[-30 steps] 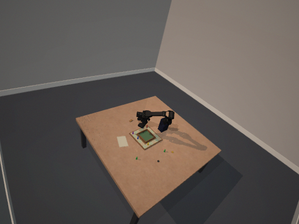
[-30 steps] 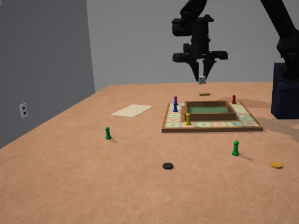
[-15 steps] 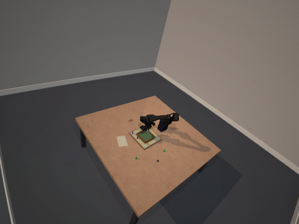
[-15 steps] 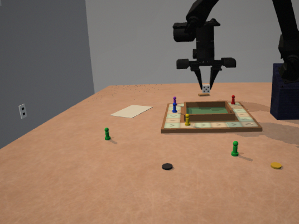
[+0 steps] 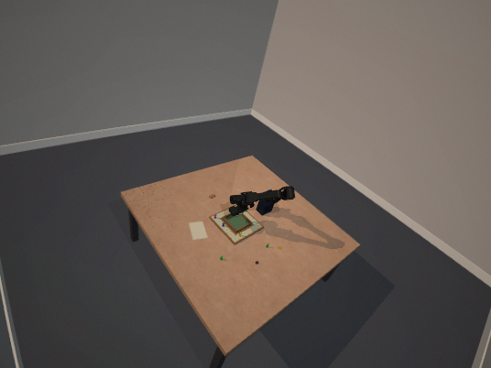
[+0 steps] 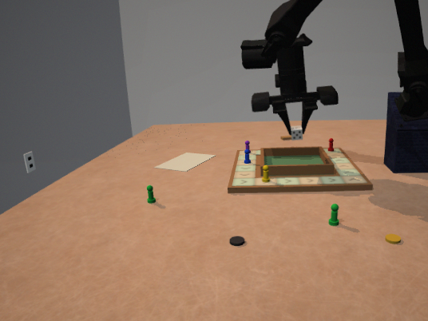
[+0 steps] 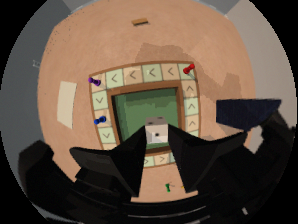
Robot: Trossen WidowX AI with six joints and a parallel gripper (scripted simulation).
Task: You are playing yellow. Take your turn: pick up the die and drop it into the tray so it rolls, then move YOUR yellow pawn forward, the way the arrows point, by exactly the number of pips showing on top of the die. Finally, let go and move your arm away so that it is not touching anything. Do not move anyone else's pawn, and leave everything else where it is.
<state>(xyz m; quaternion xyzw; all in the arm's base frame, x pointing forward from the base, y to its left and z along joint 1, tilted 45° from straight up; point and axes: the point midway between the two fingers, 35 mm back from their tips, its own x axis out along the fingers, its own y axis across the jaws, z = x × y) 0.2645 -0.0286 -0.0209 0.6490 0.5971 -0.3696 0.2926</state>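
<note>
My gripper tip is now 8 cm short of the yellow pawn, 11 cm to the right of it and 5 cm above it. Also, from my gripper tip: white die: right at my gripper tip; then blue pawn: 12 cm ahead, 2 cm to the right, 5 cm below; then green tray: 1 cm ahead, 1 cm to the left, 8 cm below.
</note>
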